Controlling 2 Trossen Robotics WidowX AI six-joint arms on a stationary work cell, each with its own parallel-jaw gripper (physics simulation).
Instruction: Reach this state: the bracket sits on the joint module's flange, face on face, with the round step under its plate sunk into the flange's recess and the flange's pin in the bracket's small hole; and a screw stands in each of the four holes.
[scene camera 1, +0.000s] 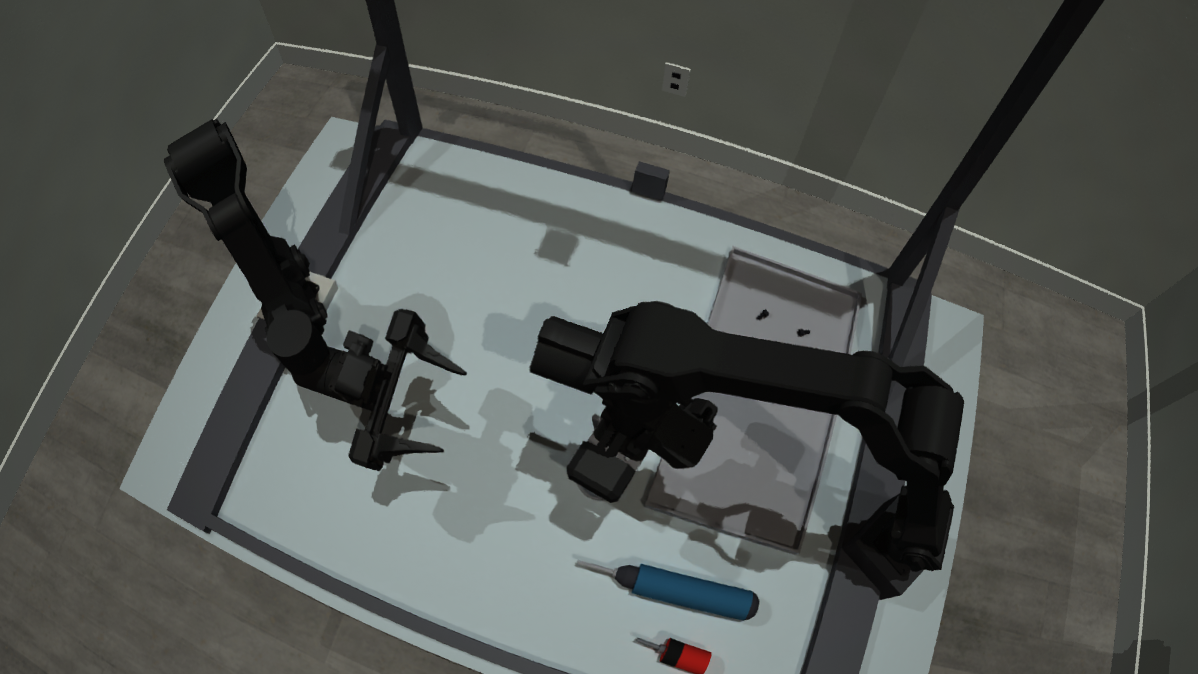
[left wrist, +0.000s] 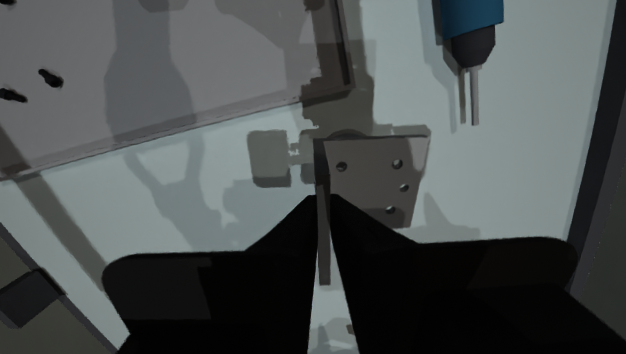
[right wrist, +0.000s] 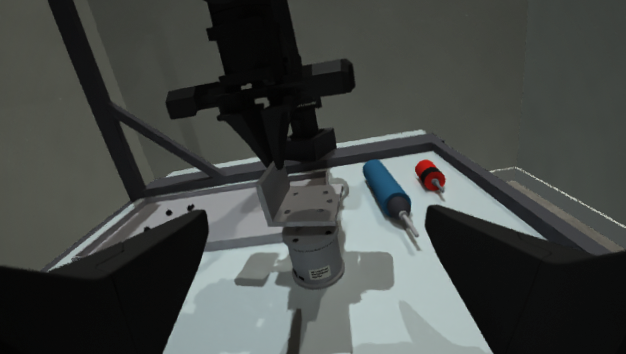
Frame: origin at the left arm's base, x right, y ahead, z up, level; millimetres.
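Seen in the pictures: left gripper, fingertip midpoint: (scene camera 1: 630, 437) (left wrist: 322, 203) (right wrist: 276, 169); right gripper, fingertip midpoint: (scene camera 1: 454, 412) (right wrist: 319, 218); left arm's base at its link origin: (scene camera 1: 902, 543) (right wrist: 306, 134).
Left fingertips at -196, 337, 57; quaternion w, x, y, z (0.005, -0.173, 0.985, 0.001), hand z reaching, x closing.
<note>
Offsets run from my left fingertips to a thing's top centre, as dx, dy, dz. "pt": to the spot under its first point.
The grey L-shaped bracket (left wrist: 367, 185) (right wrist: 306, 202) has its holed plate level and its other plate upright. My left gripper (left wrist: 322, 203) (right wrist: 276, 169) is shut on the upright plate. The joint module @(-35, +6, -62) (right wrist: 312, 257) stands on the table under the bracket, its front flange edge with two holes showing past the plate; the rest of the flange and its pin are hidden, and the gap's size is unclear. My right gripper (scene camera 1: 453, 411) (right wrist: 319, 218) is open and empty, left of the module in the scene view. Dark screws (scene camera 1: 762, 315) (left wrist: 50, 78) (right wrist: 190, 207) lie in the tray.
The shallow tray @(+222, -49, -110) (scene camera 1: 825, 456) (left wrist: 240, 60) (right wrist: 235, 220) lies beside the module. A blue screwdriver @(pt -46, -193, -85) (scene camera 1: 695, 591) (left wrist: 472, 17) (right wrist: 386, 187) and a short red screwdriver @(-117, -237, -92) (scene camera 1: 686, 656) (right wrist: 427, 172) lie near the bottom of the scene view. Dark frame bars edge the table.
</note>
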